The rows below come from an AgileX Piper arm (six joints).
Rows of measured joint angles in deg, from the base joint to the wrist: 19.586 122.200 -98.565 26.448 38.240 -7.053; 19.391 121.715 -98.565 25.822 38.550 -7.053; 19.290 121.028 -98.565 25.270 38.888 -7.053; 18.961 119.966 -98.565 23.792 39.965 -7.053; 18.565 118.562 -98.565 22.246 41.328 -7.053; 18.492 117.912 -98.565 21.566 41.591 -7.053; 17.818 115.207 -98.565 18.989 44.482 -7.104; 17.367 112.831 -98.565 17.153 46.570 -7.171; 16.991 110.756 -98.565 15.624 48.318 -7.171; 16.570 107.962 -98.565 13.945 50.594 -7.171; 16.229 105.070 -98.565 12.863 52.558 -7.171; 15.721 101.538 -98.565 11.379 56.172 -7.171; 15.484 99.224 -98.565 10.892 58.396 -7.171; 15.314 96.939 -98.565 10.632 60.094 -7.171; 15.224 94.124 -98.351 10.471 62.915 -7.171; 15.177 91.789 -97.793 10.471 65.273 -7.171
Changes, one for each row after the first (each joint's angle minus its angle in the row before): -0.195 -0.485 0.000 -0.626 0.310 0.000; -0.101 -0.687 0.000 -0.552 0.338 0.000; -0.329 -1.062 0.000 -1.478 1.077 0.000; -0.396 -1.404 0.000 -1.546 1.363 0.000; -0.073 -0.650 0.000 -0.680 0.263 0.000; -0.674 -2.705 0.000 -2.577 2.891 -0.051; -0.451 -2.376 0.000 -1.836 2.088 -0.067; -0.376 -2.075 0.000 -1.529 1.748 0.000; -0.421 -2.794 0.000 -1.679 2.276 0.000; -0.341 -2.892 0.000 -1.082 1.964 0.000; -0.508 -3.532 0.000 -1.484 3.614 0.000; -0.237 -2.314 0.000 -0.487 2.224 0.000; -0.170 -2.285 0.000 -0.260 1.698 0.000; -0.090 -2.815 0.214 -0.161 2.821 0.000; -0.047 -2.335 0.558 0.000 2.358 0.000
